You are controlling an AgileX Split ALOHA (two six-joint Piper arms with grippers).
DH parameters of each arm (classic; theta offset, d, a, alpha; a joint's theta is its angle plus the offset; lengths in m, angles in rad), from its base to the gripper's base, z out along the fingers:
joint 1: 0 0.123 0 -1.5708
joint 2: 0.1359 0 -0.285 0
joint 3: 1.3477 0 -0.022 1.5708
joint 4: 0 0.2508 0 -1.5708
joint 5: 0 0 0.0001 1.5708
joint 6: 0 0.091 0 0
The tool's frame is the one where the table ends.
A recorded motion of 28 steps. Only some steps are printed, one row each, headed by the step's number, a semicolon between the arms.
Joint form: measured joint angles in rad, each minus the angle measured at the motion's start. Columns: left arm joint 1, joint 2, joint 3, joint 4, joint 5, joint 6; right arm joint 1, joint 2, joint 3, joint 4, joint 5, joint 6.
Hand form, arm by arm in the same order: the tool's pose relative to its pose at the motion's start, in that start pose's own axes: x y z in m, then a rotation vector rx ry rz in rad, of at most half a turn. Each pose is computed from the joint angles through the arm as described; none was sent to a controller.
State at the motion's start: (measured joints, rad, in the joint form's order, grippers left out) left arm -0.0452 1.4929 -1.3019 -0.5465 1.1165 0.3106; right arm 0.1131 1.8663 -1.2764 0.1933 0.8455 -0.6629
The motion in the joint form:
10: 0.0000 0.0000 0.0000 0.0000 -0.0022 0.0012; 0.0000 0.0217 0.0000 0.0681 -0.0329 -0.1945
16: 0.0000 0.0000 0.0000 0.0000 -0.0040 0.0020; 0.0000 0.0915 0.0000 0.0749 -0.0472 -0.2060
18: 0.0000 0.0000 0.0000 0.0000 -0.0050 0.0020; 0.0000 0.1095 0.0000 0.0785 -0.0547 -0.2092
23: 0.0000 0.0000 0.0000 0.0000 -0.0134 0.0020; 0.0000 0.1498 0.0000 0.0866 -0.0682 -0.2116
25: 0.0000 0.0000 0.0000 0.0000 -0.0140 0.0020; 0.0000 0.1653 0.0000 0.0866 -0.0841 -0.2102
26: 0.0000 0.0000 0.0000 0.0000 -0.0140 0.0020; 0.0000 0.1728 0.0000 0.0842 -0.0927 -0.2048
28: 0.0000 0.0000 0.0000 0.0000 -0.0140 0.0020; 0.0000 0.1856 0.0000 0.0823 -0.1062 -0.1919
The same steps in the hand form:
10: -0.0002 0.0001 0.0000 -0.0007 -0.0021 0.0012; -0.0042 0.0009 0.0080 -0.0259 -0.0409 -0.1449
16: -0.0003 0.0001 0.0000 -0.0012 -0.0038 0.0020; -0.0013 -0.0016 0.0342 -0.0583 0.0021 -0.1397
18: -0.0004 0.0001 0.0000 -0.0015 -0.0048 0.0020; -0.0006 -0.0022 0.0409 -0.0648 0.0096 -0.1371
23: -0.0012 0.0004 0.0000 -0.0041 -0.0128 0.0020; 0.0015 -0.0032 0.0560 -0.0816 0.0290 -0.1265
25: -0.0012 0.0004 0.0000 -0.0043 -0.0133 0.0020; 0.0019 -0.0043 0.0619 -0.0787 0.0307 -0.1223
26: -0.0012 0.0004 0.0000 -0.0043 -0.0133 0.0020; 0.0022 -0.0050 0.0648 -0.0754 0.0322 -0.1173
28: -0.0012 0.0004 0.0000 -0.0043 -0.0133 0.0020; 0.0027 -0.0059 0.0697 -0.0716 0.0347 -0.1036

